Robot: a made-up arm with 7 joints.
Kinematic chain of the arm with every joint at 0, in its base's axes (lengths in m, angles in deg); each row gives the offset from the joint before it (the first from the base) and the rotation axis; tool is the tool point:
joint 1: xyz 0 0 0.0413 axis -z
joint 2: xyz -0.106 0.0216 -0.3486 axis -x
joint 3: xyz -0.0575 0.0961 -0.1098 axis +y
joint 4: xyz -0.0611 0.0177 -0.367 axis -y
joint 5: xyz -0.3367 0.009 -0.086 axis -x
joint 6: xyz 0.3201 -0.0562 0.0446 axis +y
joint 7: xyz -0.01 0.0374 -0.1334 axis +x
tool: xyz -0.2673 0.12 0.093
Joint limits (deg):
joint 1: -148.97..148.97
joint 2: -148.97..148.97
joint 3: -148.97..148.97
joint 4: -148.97..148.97
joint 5: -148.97..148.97
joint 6: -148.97..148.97
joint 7: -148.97..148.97
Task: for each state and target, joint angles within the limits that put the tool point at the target. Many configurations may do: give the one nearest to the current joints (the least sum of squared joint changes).
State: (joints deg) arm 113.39 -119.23 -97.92 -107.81 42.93 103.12 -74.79
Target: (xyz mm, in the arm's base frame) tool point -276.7 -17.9 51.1
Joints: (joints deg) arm 110.17 -122.44 -97.46 -111.39 40.72 109.76 -73.81
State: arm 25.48 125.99 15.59 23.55 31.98 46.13 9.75
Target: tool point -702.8 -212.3 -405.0
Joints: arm 24.05 118.35 17.66 22.69 33.52 48.39 9.30
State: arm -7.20 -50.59 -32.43 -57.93 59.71 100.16 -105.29
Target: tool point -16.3 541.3 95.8
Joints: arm 8.73 -73.91 -37.97 -57.86 69.35 117.91 -101.69
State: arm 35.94 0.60 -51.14 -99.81 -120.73 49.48 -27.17
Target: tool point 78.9 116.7 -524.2
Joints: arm 36.77 15.88 -23.32 -113.15 -106.98 0.36 -40.40
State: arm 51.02 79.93 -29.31 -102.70 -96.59 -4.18 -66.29
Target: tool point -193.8 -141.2 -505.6
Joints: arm 48.23 105.37 -21.37 -108.50 -104.92 -6.12 -59.96
